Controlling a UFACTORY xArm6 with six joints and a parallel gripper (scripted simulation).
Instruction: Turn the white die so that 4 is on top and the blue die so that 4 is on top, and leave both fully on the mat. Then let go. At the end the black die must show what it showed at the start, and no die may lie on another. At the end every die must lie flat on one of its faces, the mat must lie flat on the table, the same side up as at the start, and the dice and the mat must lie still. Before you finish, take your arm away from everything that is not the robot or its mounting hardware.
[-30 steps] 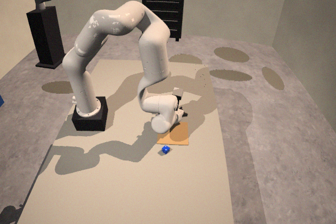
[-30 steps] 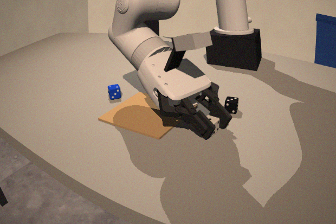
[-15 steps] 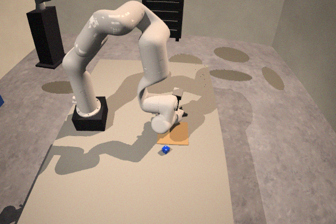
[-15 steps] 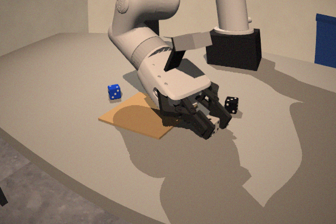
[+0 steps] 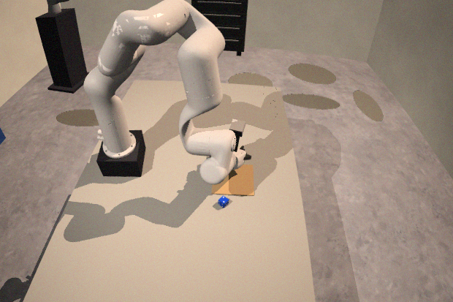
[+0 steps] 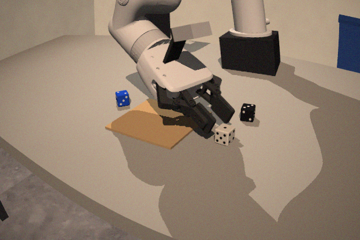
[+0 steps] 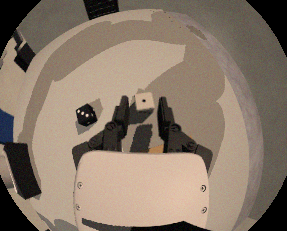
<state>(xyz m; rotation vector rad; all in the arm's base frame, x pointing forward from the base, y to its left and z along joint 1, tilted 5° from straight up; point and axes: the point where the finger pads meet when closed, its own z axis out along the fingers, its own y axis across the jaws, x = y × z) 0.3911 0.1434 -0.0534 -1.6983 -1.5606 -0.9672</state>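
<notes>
The white die is 3 cm to the left of my hand and 3 cm below it. The rest, counted from my hand: blue die: 22 cm to the right, 3 cm below, 1 cm ahead; then orange mat: 11 cm to the right, 4 cm below, 2 cm ahead; then black die: 9 cm behind, 3 cm below, 2 cm to the left.
</notes>
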